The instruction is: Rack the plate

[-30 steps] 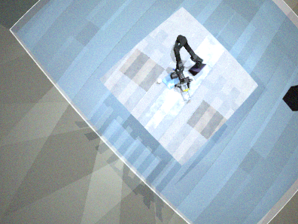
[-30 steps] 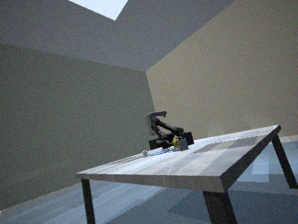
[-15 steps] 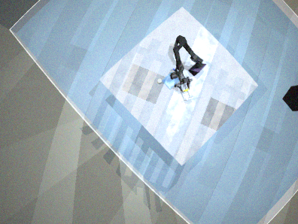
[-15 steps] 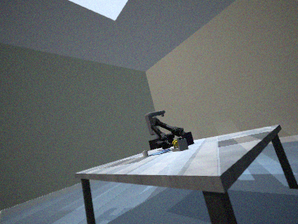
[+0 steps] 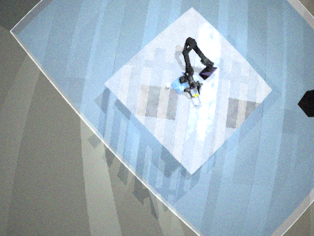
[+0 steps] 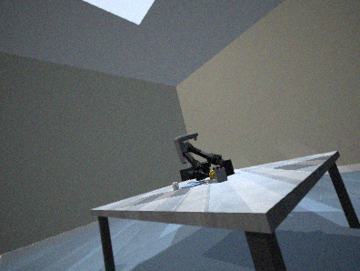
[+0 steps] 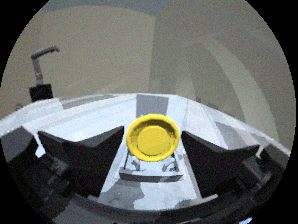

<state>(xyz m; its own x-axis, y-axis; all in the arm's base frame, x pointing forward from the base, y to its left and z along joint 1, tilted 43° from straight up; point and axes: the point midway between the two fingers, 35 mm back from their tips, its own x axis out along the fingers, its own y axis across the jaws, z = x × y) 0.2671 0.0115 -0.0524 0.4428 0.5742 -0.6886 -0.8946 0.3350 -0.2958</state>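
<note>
Right now the plate is 1 cm to the right of my gripper tip and 1 cm below it. Round my gripper tip: dish rack: 1 cm ahead, 2 cm to the left, 3 cm below; then white object: 11 cm ahead, 27 cm to the right, 3 cm below.
</note>
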